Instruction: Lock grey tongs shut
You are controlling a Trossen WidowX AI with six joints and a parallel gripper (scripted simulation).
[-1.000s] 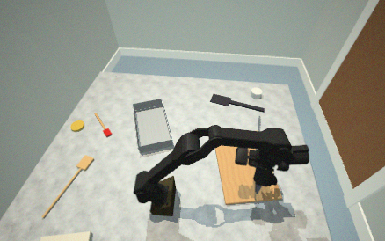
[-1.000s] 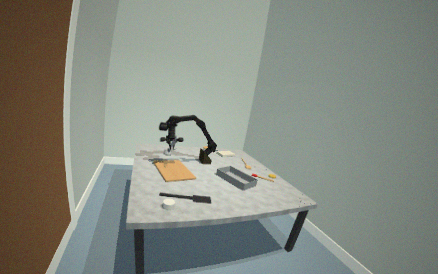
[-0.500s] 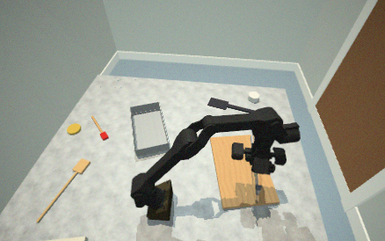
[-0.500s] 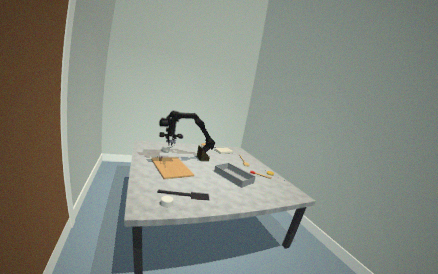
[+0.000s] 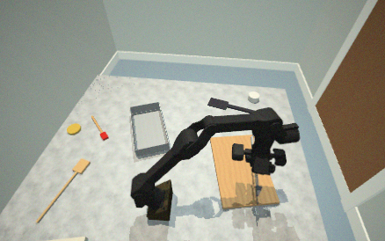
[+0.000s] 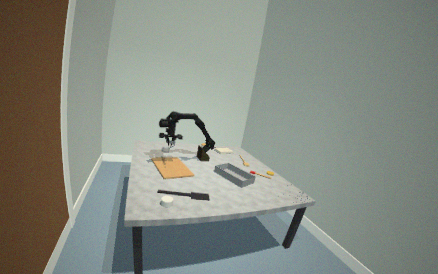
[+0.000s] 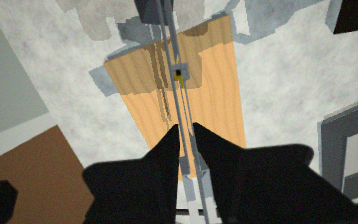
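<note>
Now: gripper tip 5 cm past the yellow mark and 2 cm below it. Round my gripper tip: black spatula 49 cm ahead, 15 cm below, 4 cm to the left; then wooden board 15 cm below, 8 cm ahead, 1 cm to the left; then grey roasting tin 49 cm to the left, 27 cm ahead, 13 cm below.
</note>
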